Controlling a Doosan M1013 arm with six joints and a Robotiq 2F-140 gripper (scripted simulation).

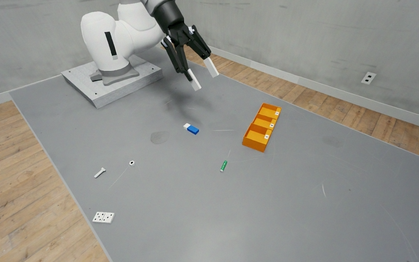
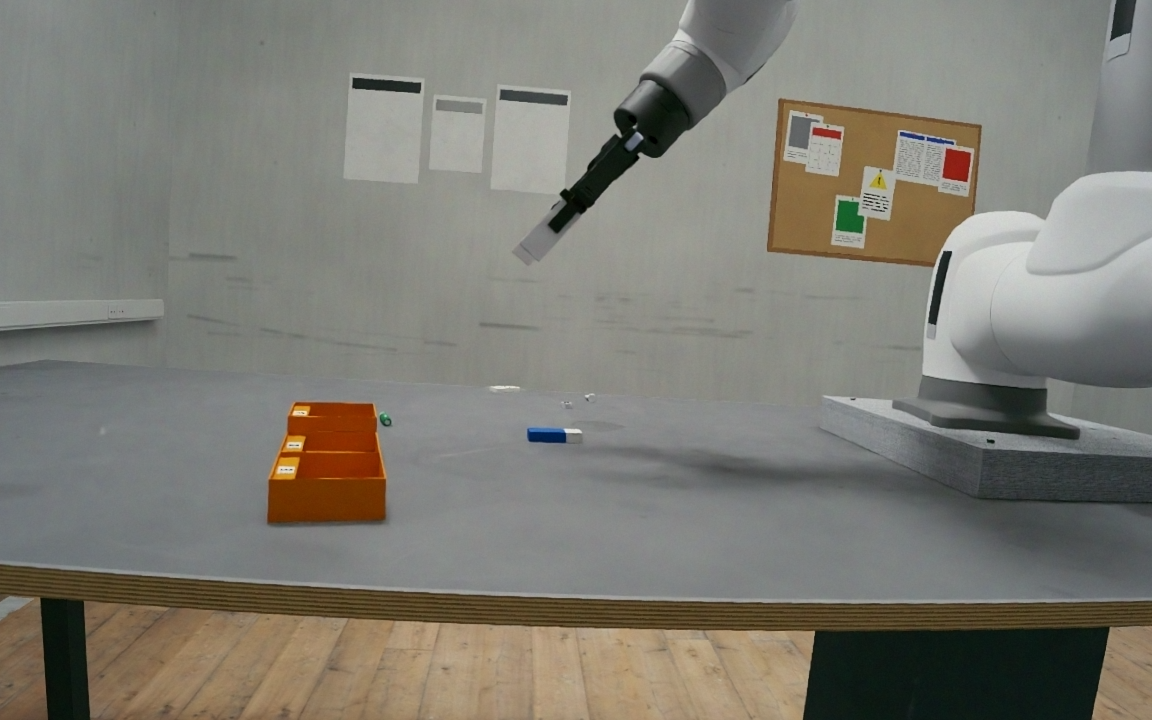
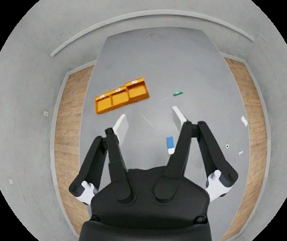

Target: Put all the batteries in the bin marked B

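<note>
Now: hand 140 mm short of the orange bin row, 190 mm to the right of it and 220 mm above it. From my hand the other things lie so: green battery 200 mm ahead, 60 mm to the right, 230 mm below; then white eraser 30 mm behind, 60 mm to the right, 230 mm below; then nut 310 mm to the right, 230 mm below.
</note>
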